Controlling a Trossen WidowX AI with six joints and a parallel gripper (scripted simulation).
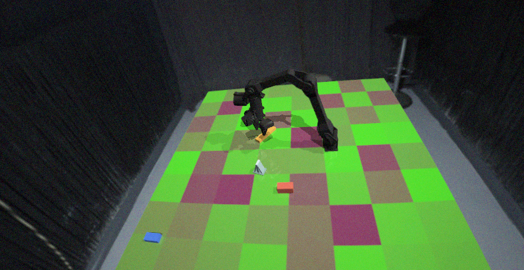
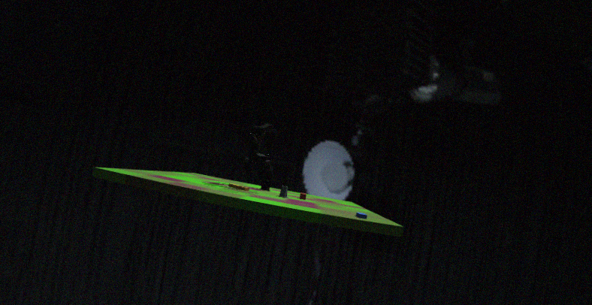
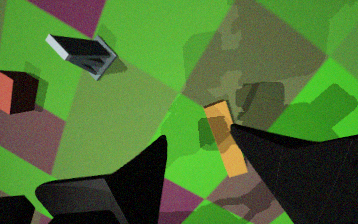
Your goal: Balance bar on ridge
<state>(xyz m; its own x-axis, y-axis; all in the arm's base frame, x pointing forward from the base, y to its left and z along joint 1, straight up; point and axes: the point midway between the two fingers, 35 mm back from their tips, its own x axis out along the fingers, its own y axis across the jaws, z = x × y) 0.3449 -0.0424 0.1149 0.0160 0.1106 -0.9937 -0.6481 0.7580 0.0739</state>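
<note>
My gripper tip is now 70 mm to the left of the orange bar, 70 mm above it and 10 mm past it. From my gripper tip the other things lie so: blue block: 540 mm to the left, 390 mm ahead, 70 mm below; red block: 290 mm to the left, 130 mm behind, 60 mm below.
</note>
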